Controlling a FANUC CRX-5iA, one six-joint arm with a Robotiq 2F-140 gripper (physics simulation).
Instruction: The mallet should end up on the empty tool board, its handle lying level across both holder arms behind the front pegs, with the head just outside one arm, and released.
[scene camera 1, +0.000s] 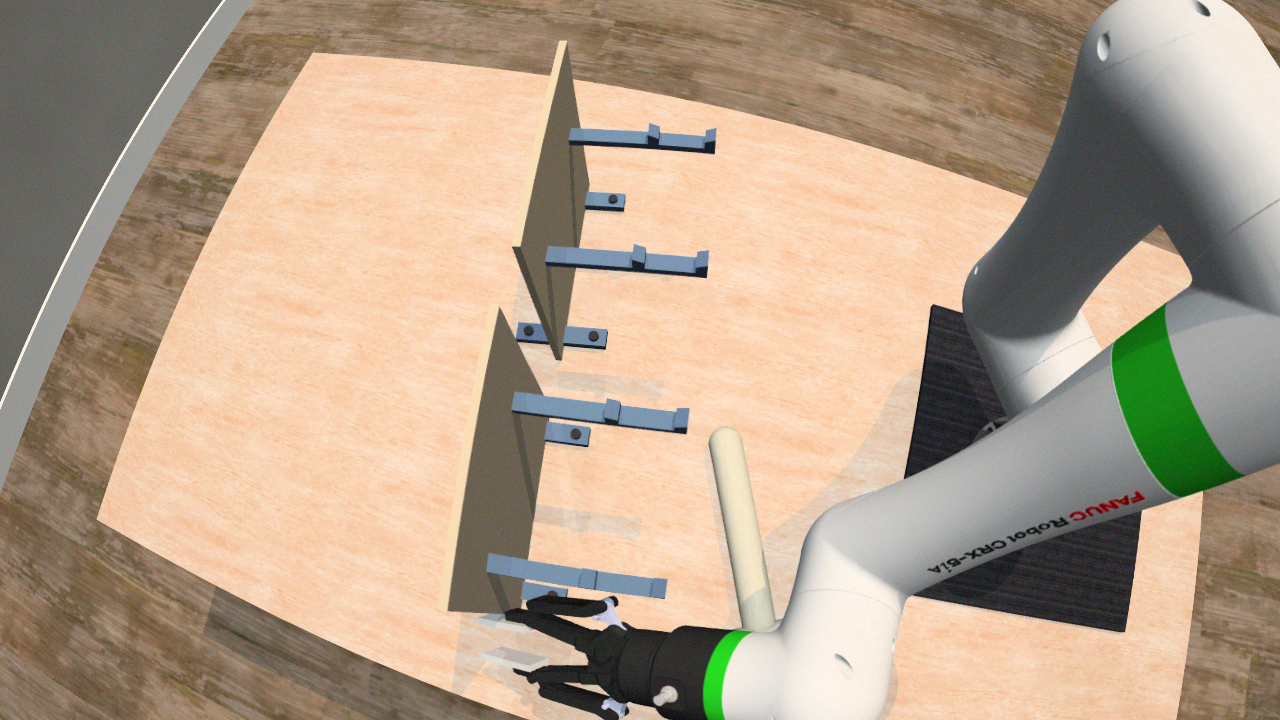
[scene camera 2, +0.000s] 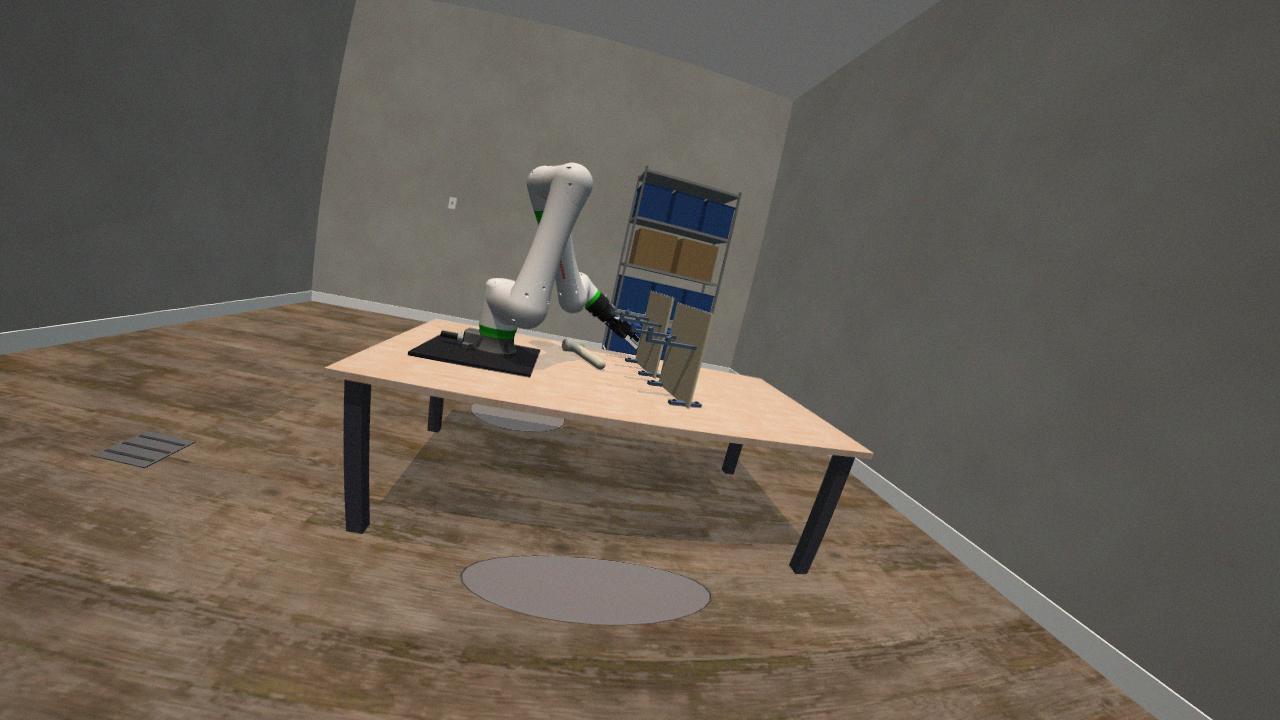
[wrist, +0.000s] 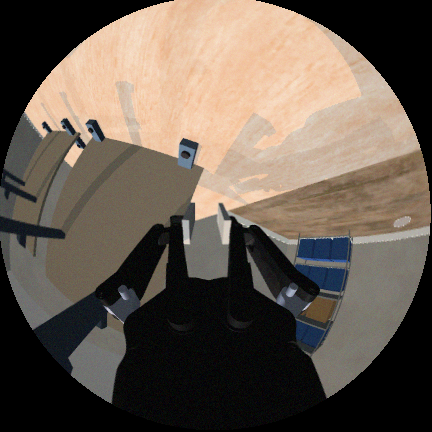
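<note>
The mallet (scene camera 1: 741, 528) (scene camera 2: 588, 356) lies on the table, its pale handle between the boards and the robot base. In scene camera 1 its head is hidden behind the arm; it does not show in the wrist view. Two upright boards each carry two blue holder arms and bear no tool: one board (scene camera 1: 494, 483) (wrist: 115, 195) by my gripper, another (scene camera 1: 553, 192) (scene camera 2: 694, 353) farther along. The nearer board's arms (scene camera 1: 568, 408) (scene camera 1: 537, 568) point toward the robot. My gripper (scene camera 1: 512, 641) (scene camera 2: 636, 342) (wrist: 205, 211) is partly open and empty, just past that board's end.
The robot base stands on a black mat (scene camera 1: 930, 411) (scene camera 2: 474, 360). Blue feet (scene camera 1: 586, 337) (wrist: 187, 154) stick out under the boards. The table edge (scene camera 1: 358, 655) runs close past my gripper. A shelf rack (scene camera 2: 684, 183) with blue and brown boxes stands beyond the table.
</note>
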